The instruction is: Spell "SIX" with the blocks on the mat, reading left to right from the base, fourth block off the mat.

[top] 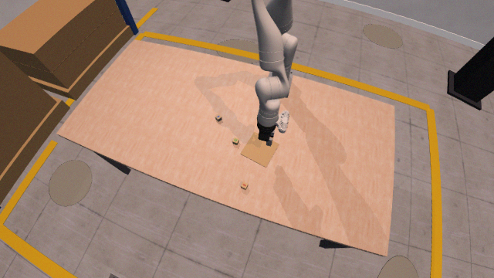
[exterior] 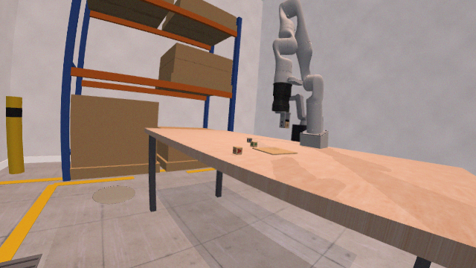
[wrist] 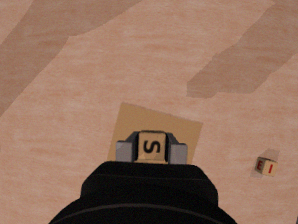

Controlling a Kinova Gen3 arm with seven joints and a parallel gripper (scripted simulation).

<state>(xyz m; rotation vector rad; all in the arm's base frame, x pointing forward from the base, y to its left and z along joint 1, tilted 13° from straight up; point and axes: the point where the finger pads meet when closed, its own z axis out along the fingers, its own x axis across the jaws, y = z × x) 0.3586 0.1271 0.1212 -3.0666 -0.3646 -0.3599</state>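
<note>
My gripper is now 12 cm above the tan mat, 4 cm to the left of it and 1 cm short of it. The rest, counted from my hand: block (21 cm ahead, 11 cm below, 1 cm to the right).
</note>
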